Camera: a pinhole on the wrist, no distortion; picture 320 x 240 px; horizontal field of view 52.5 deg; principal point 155.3 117.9 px. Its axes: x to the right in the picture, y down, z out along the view. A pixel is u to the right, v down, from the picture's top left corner.
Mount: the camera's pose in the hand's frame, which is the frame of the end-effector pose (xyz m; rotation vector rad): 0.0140 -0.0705 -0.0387 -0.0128 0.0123 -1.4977
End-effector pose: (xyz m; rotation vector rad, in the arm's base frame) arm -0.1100 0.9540 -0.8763 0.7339 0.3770 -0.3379
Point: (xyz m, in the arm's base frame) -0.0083 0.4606 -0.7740
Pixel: 275.8 180.0
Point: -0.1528 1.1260 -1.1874
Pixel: behind the camera
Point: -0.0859 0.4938 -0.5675
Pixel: 186.5 79.8
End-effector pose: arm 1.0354 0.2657 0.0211 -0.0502 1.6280 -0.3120
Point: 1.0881 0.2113 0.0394
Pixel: 76.5 37.9
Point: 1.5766 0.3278 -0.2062
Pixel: 11.1 206.2
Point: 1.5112 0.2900 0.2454
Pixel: outside the picture
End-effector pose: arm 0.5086 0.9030 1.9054 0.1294 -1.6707 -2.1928
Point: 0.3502 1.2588 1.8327
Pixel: 251.0 102.6
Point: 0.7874 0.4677 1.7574
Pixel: behind the camera
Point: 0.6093 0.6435 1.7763
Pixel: behind the camera
